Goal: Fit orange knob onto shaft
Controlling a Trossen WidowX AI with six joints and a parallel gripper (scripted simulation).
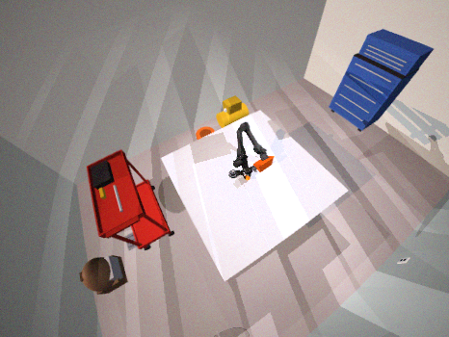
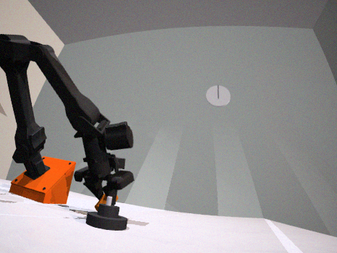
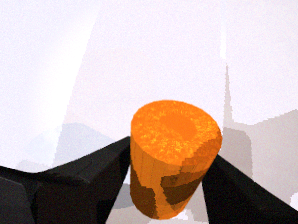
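Right now the orange knob is 1 cm above my gripper tip. Round my gripper tip: round black pedestal (12 cm to the right, 8 cm ahead).
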